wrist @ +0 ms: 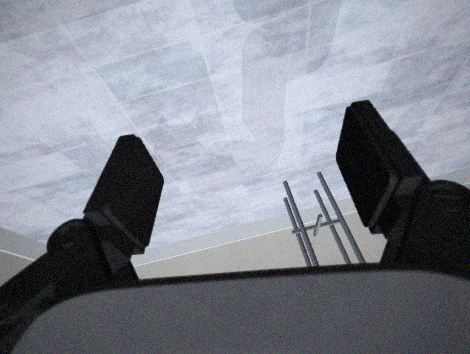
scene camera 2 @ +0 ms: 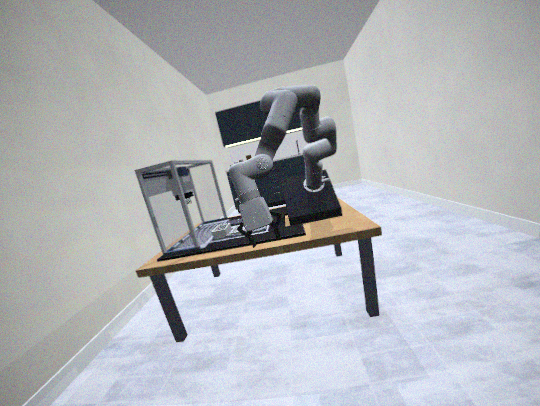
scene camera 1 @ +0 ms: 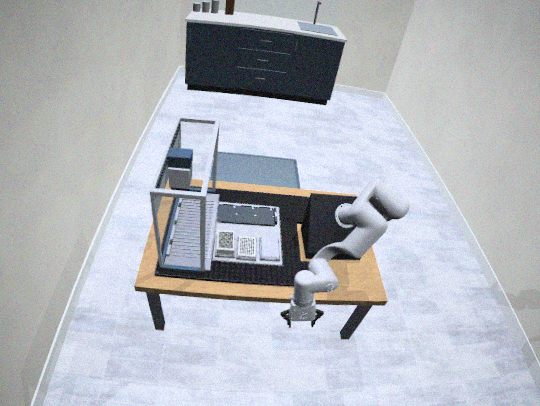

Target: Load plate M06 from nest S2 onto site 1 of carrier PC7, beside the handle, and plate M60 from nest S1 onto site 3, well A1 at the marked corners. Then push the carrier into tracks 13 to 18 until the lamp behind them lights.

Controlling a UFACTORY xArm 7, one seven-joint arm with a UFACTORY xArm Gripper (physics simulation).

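Frame: origin at the arm's base, x ahead, y left, z up, level; centimetres.
Where they show: gripper, fingertip midpoint: (wrist: 242, 145) (scene camera 2: 266, 242) (scene camera 1: 300, 324); arm's base, link origin: (scene camera 2: 313, 184) (scene camera 1: 346, 215).
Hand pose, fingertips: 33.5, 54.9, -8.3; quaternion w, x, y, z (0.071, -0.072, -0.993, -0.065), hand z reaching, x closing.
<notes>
Each offset is from my fingertips to the top centre of the thing, as dx, dy, dz. "*": to the spot under its first point.
My gripper (scene camera 1: 302, 325) (scene camera 2: 266, 240) (wrist: 242, 145) is open and empty, in front of the table's front edge in scene camera 1. In that view three plates stand in a row on a white tray {+14.9, -60.3, -9.0} (scene camera 1: 250, 230): a dark-speckled plate {+27.4, -49.7, -3.6} (scene camera 1: 226, 240) at left, a striped or dotted plate {+16.8, -48.0, -6.4} (scene camera 1: 247, 246) in the middle and a plain pale plate {+5.2, -47.5, -6.4} (scene camera 1: 270, 248) at right. Their labels are too small to read. A long dark carrier {+14.7, -71.6, -6.0} (scene camera 1: 247, 214) lies behind them. The tracked deck (scene camera 1: 192, 232) is at the left, under the frame. A lit lamp cannot be made out.
A tall grey open frame (scene camera 1: 204, 235) (scene camera 2: 182, 210) stands over the deck, with a blue and grey head {* +49.0, -60.7, +36.8} (scene camera 1: 180, 157) (scene camera 2: 183, 180) inside it. The black block (scene camera 1: 325, 220) (scene camera 2: 317, 207) at the arm's base stands on the right of the wooden table (scene camera 1: 215, 290) (scene camera 2: 260, 252).
</notes>
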